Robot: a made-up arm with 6 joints.
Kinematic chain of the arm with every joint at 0, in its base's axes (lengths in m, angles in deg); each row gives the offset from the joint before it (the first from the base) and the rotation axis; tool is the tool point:
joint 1: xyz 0 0 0.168 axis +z
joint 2: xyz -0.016 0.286 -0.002 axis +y
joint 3: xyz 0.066 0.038 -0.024 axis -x
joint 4: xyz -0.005 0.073 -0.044 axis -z
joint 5: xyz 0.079 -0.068 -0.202 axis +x
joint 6: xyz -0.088 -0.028 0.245 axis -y
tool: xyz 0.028 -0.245 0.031
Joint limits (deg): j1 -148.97..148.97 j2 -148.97..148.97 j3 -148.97..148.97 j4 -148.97..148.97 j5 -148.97..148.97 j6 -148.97..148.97
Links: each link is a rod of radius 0.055 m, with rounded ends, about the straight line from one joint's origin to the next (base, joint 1, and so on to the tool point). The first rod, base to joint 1, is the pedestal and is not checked.
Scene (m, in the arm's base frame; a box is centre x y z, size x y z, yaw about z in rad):
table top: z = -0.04
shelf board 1: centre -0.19 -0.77 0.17 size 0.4 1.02 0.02 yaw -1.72
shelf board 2: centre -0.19 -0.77 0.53 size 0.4 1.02 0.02 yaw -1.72
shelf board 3: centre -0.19 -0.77 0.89 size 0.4 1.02 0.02 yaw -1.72
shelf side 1: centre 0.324 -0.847 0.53 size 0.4 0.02 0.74 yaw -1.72
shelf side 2: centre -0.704 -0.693 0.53 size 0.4 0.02 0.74 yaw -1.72
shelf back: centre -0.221 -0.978 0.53 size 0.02 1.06 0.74 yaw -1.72
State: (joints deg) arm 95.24 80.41 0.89 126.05 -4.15 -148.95
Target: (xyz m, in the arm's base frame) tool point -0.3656 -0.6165 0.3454
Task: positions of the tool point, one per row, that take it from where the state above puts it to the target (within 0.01 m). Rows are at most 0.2 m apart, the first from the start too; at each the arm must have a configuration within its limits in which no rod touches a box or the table.
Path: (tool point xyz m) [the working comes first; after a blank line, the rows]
Joints at the target: 125.51 80.34 7.28 132.52 24.19 -148.97
Straight joint move there: clear.

1: -0.5641 -0.3183 0.3553
2: -0.4887 -0.4783 0.3546
3: -0.3655 -0.6165 0.3454

